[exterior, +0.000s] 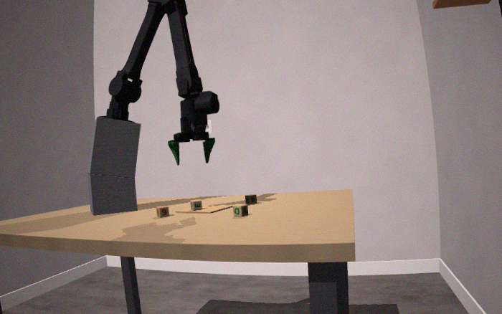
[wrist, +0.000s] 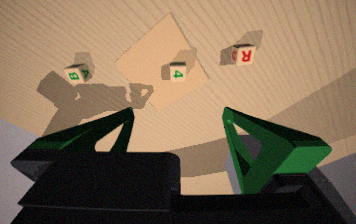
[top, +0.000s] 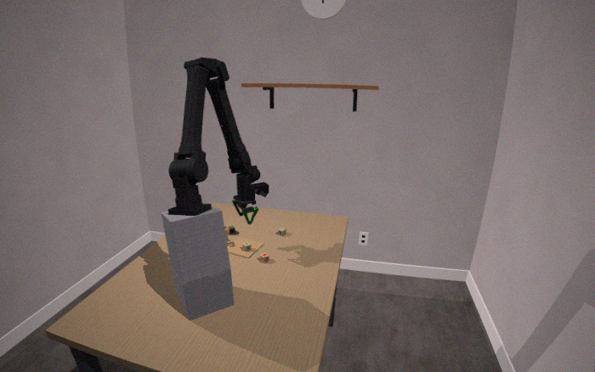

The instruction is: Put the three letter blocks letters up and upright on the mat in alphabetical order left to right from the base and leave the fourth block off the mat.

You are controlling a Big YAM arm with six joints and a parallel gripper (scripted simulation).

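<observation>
The pale mat lies 16 cm below my hand, 3 cm to the left of it and 1 cm ahead of it. From my hand the other things lie so: dark block: 16 cm to the left, 14 cm below, 12 cm ahead; green-lettered block: 21 cm ahead, 14 cm below, 8 cm to the right.
</observation>
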